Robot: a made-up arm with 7 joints.
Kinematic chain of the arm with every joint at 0, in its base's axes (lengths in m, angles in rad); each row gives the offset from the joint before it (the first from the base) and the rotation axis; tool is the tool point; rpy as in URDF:
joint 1: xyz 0 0 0.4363 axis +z
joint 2: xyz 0 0 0 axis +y
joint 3: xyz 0 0 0.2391 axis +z
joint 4: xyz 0.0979 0 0 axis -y
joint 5: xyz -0.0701 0 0.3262 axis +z
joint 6: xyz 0 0 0 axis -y
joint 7: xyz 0.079 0 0 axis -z
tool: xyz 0 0 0 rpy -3.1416 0 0
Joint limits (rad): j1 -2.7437..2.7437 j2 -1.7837..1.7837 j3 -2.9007..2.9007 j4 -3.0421..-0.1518 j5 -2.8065..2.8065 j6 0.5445..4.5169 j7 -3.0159..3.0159
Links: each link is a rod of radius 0.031 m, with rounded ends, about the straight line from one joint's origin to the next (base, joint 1, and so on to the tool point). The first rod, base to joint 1, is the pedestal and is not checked.
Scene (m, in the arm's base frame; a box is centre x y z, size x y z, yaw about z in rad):
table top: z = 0
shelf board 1: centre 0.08 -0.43 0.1 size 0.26 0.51 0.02 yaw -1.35
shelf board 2: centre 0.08 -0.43 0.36 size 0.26 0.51 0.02 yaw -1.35
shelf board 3: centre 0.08 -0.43 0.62 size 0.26 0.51 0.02 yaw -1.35
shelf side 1: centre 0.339 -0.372 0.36 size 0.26 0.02 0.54 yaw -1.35
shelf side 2: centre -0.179 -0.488 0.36 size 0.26 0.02 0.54 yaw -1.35
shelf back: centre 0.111 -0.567 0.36 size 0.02 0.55 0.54 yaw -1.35
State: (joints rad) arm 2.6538 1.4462 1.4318 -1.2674 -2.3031 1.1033 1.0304
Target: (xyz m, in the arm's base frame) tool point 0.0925 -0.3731 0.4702
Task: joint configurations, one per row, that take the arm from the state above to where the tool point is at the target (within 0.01 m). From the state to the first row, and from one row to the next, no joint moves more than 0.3 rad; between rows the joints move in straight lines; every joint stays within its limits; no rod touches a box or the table.
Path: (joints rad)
1: 2.6181 1.3532 1.4173 -1.4934 -2.1919 1.3869 1.0411
2: 2.5825 1.2601 1.4027 -1.7194 -2.0806 1.6706 1.0518
3: 2.5468 1.1671 1.3882 -1.9454 -1.9694 1.9542 1.0624
4: 2.5111 1.0740 1.3736 -2.1714 -1.8582 2.2378 1.0731
5: 2.4755 0.9810 1.3591 -2.3974 -1.7469 2.5215 1.0838
6: 2.4398 0.8880 1.3445 -2.6234 -1.6357 2.8051 1.0945
7: 2.4041 0.7949 1.3300 -2.8494 -1.5244 3.0887 1.1052
8: 2.3913 0.8511 1.5629 -2.8976 -1.7748 2.8834 1.0865
9: 2.3784 0.9073 1.7958 -2.9458 -2.0252 2.6780 1.0678
10: 2.3655 0.9635 2.0288 -2.9939 -2.2756 2.4727 1.0491
11: 2.3526 1.0197 2.2617 -3.0421 -2.5260 2.2674 1.0304
12: 2.4830 0.8153 2.2498 -2.8866 -2.4501 1.9800 1.0304
13: 2.6133 0.6109 2.2379 -2.7311 -2.3742 1.6925 1.0304
14: 2.7437 0.4065 2.2260 -2.5755 -2.2983 1.4051 1.0304

